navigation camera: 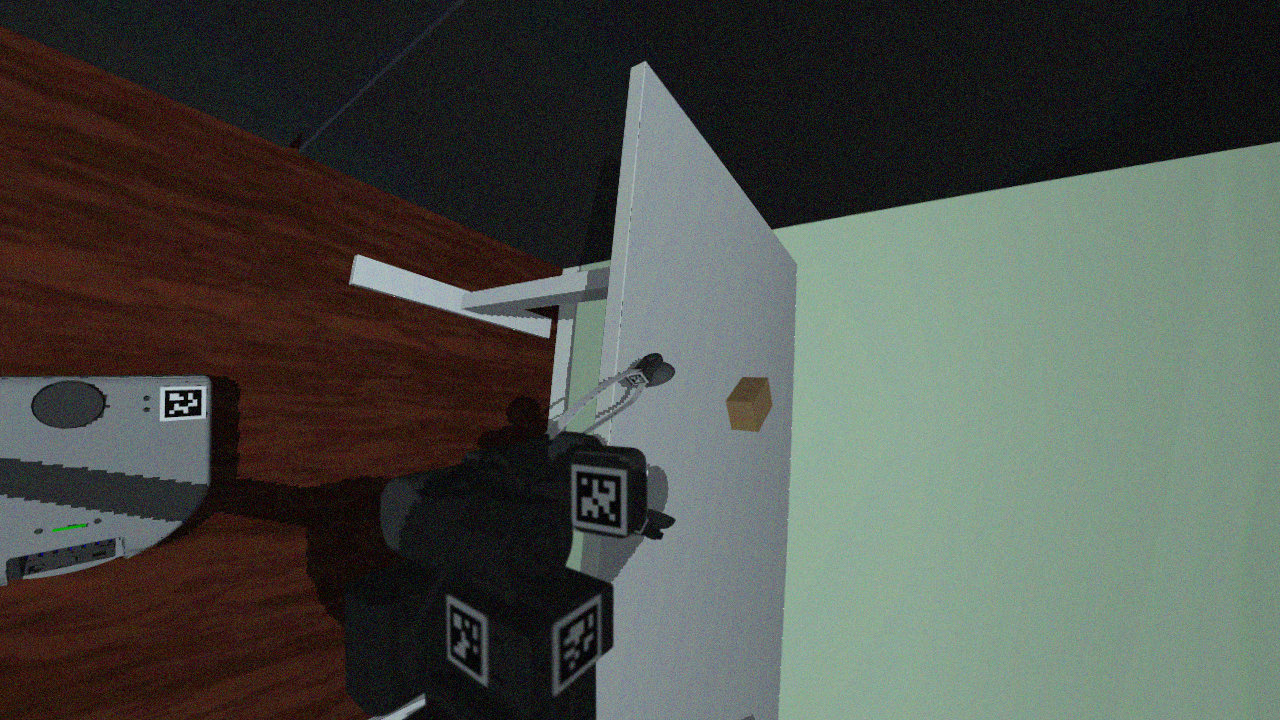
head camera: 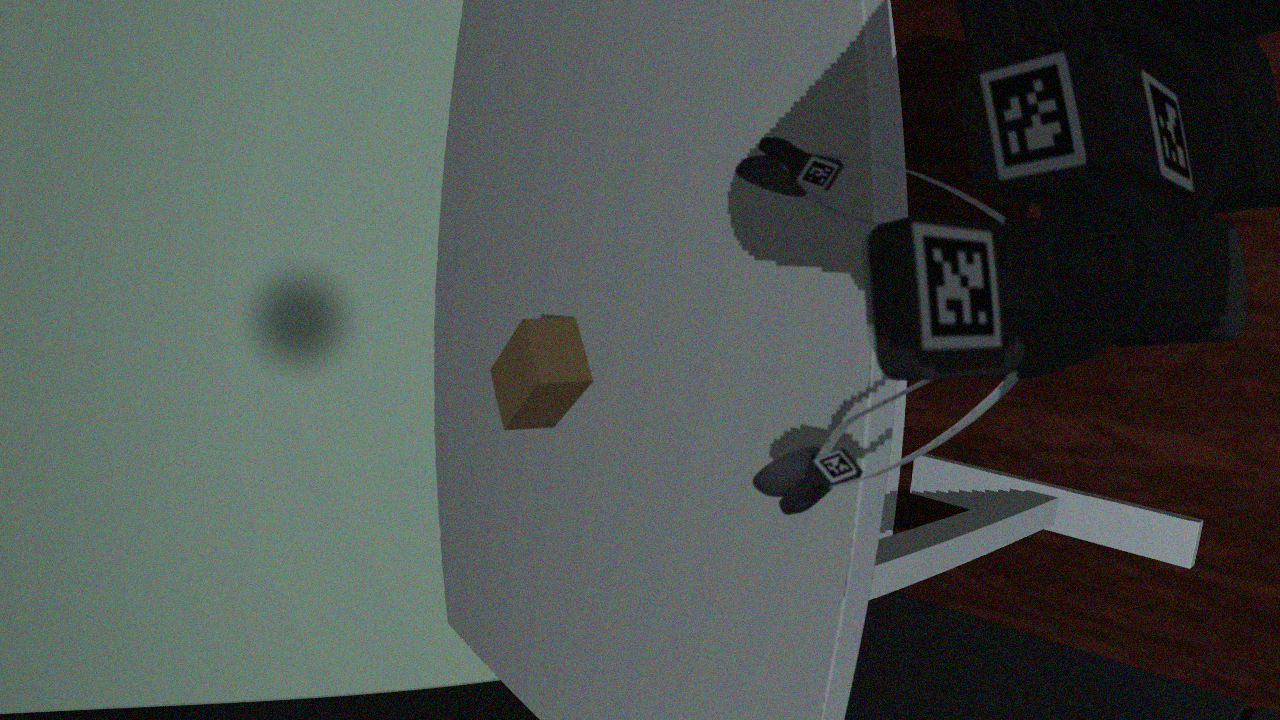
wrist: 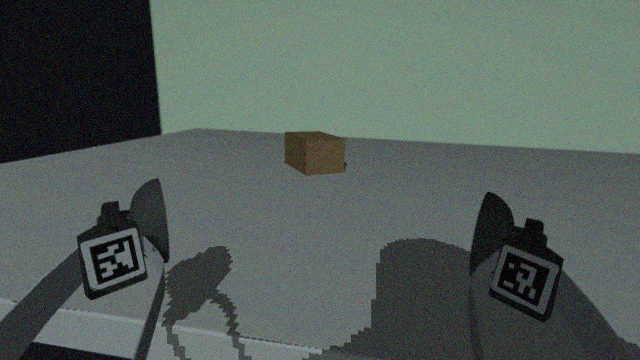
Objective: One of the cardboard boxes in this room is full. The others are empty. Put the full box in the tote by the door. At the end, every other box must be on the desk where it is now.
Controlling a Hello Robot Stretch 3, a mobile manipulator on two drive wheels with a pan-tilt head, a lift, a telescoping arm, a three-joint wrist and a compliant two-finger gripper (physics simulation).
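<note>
A brown cardboard box [head camera: 541,371] [navigation camera: 748,404] [wrist: 320,154] sits closed on the grey-white desk [head camera: 626,555] [navigation camera: 684,250] [wrist: 575,185], near the edge along the wall. Its contents are hidden. My gripper [head camera: 780,324] [navigation camera: 658,445] [wrist: 320,214] is open and empty, with its fingers wide apart. It is over the front part of the desk and points toward the box, a stretch short of it. In the wrist view the box lies beyond the fingertips, between the two fingers. The tote and the door do not show.
A pale green wall [head camera: 223,501] [navigation camera: 1029,429] [wrist: 400,65] stands behind the desk. A white desk leg [head camera: 1109,528] [navigation camera: 411,282] stands on the dark red wood floor [head camera: 1074,626] [navigation camera: 223,268]. My base [navigation camera: 116,465] is on the floor in front of the desk.
</note>
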